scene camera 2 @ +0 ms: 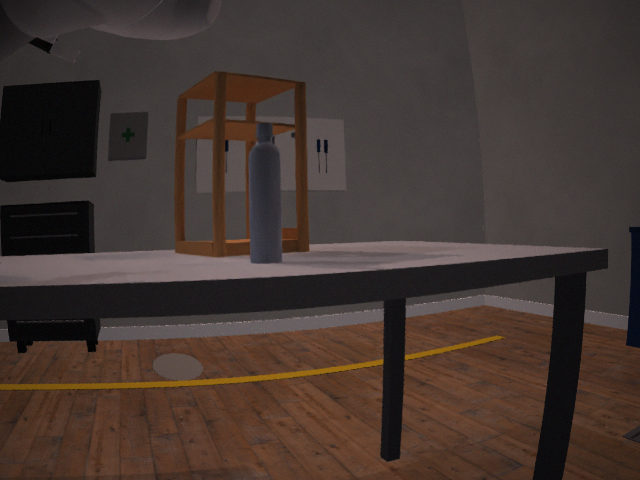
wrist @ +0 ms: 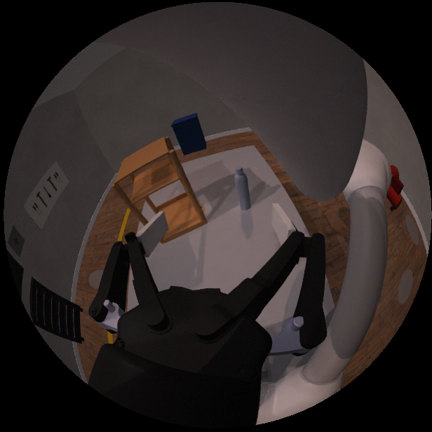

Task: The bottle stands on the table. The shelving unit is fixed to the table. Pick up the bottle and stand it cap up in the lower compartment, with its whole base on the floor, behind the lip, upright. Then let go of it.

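Places are measured from the arm's base along level axes (x ahead, y left, z up), in metres.
Pixels of known places: gripper, fingertip midpoint: (scene camera 2: 67,47).
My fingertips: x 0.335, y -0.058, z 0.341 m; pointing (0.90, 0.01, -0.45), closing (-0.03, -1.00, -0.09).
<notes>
Behind a point stands the place of what it marks.
A blue-grey bottle (scene camera 2: 265,201) @(y -0.122, x 0.707, z 0.033 m) (wrist: 243,190) stands upright, cap up, on the table (scene camera 2: 155,291) @(y -0.347, x 0.544, z -0.072 m) (wrist: 220,250). In scene camera 2 it overlaps the shelving unit; in the wrist view it stands to the right of it, apart. The orange wooden shelving unit (scene camera 2: 219,170) @(y 0.088, x 0.649, z 0.107 m) (wrist: 187,187) has a top board, a middle shelf and a low floor with a lip. Its lower compartment holds no bottle. My gripper (wrist: 216,216) is wide open and empty, away from the bottle; its pads frame it from below in the wrist view. In scene camera 2 a small part of the hand shows at the upper left.
The arm (scene camera 2: 155,18) @(y -0.342, x 0.533, z 0.257 m) (wrist: 367,260) hangs high at the upper left in scene camera 2. A blue box-shaped object (scene camera 2: 633,286) (wrist: 189,134) stands beyond the table. Black cabinets (scene camera 2: 50,130) and a tool board (scene camera 2: 330,155) (wrist: 46,195) are at the walls.
</notes>
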